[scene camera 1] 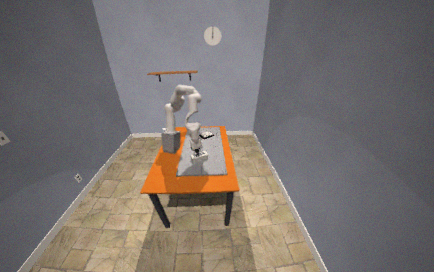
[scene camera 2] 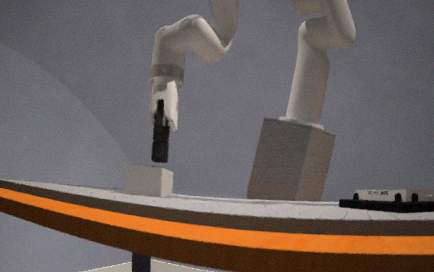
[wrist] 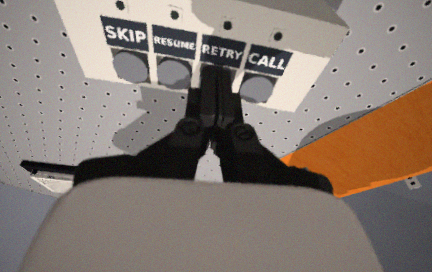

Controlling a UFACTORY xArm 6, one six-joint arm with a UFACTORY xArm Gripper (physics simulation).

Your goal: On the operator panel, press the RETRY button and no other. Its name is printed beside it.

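Frame: origin at the arm's base, x ahead, y left, z up, level; metres.
Where they show: gripper, fingertip midpoint: (scene camera 1: 197,153) (scene camera 2: 159,161) (wrist: 212,88); arm's base at its link origin: (scene camera 1: 171,132) (scene camera 2: 301,126).
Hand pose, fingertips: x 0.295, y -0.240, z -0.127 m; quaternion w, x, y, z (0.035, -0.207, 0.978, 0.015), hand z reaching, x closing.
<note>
Each offset is from my fingertips to the centre of the thing. "spot": to the spot under its first point. Level surfaces: height alone.
The cream operator panel @(dy -0.006, dx +0.017, dz -0.041 m) (scene camera 1: 201,157) (scene camera 2: 143,181) (wrist: 306,77) carries four grey round buttons in a row with dark labels. In the wrist view the RETRY label @(spot: dy -0.017, dx +0.005, dz -0.016 m) (wrist: 222,51) is third from the left; the button below it is hidden behind the black fingertips. My gripper (scene camera 2: 160,161) (wrist: 212,88) is shut and empty, pointing down. Its tips cover the RETRY button's place in the wrist view and are slightly above the panel top in scene camera 2. Whether they touch the button cannot be told. The SKIP button @(dy +0.028, dx +0.051, dz -0.017 m) (wrist: 131,66), RESUME button @(dy +0.016, dx +0.023, dz -0.017 m) (wrist: 173,73) and CALL button @(dy -0.008, dx -0.032, dz -0.017 m) (wrist: 257,89) show beside the fingers.
The panel stands on a grey perforated mat @(dz -0.069 m) (scene camera 1: 215,167) (wrist: 165,110) on the orange table @(dz -0.082 m) (scene camera 1: 165,181) (wrist: 380,135). A black tray (scene camera 1: 206,136) (scene camera 2: 375,205) with a pale object @(spot: dy +0.411, dx +0.119, dz -0.049 m) (scene camera 2: 375,194) lies farther along the mat. The arm's grey pedestal (scene camera 1: 171,142) (scene camera 2: 280,160) stands beside the mat.
</note>
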